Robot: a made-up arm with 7 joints.
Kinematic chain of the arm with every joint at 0, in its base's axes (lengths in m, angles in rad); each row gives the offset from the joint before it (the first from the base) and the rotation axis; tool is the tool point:
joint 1: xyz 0 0 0.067 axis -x
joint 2: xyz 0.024 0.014 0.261 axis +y
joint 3: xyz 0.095 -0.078 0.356 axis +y
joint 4: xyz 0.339 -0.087 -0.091 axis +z
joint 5: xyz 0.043 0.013 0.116 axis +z
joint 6: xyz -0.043 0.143 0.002 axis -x
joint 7: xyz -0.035 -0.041 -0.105 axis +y
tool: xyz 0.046 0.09 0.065
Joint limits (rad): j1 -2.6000..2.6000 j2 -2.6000..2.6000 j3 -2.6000..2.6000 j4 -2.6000..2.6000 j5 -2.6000..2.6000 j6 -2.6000..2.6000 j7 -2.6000..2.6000
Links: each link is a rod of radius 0.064 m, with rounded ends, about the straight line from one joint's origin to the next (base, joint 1, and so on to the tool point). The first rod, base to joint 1, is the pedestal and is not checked.
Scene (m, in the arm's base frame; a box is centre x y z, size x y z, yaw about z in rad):
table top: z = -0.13
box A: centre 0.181 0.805 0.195 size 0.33 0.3 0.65 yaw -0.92
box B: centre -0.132 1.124 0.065 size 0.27 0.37 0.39 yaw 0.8
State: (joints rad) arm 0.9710 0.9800 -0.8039 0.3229 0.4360 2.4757 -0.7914
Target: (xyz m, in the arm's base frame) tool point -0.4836 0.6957 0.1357
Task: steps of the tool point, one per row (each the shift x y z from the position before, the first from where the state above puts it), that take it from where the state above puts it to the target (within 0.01 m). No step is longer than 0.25 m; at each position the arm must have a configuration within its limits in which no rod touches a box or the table.
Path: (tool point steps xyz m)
1: -0.0609 0.1628 0.1344
2: -0.1435 0.1223 0.1274
3: -0.2053 0.0601 0.0939
4: -0.2342 -0.0114 0.0378
5: -0.2231 -0.0774 -0.0314
6: -0.1730 -0.1249 -0.0989
7: -0.0940 -0.1457 -0.1495
8: -0.0021 -0.1377 -0.1711
9: -0.0384 0.1378 0.0427
10: -0.0088 0.1680 -0.0068
11: 0.0237 0.1731 -0.0724
12: 0.0558 0.1465 -0.1400

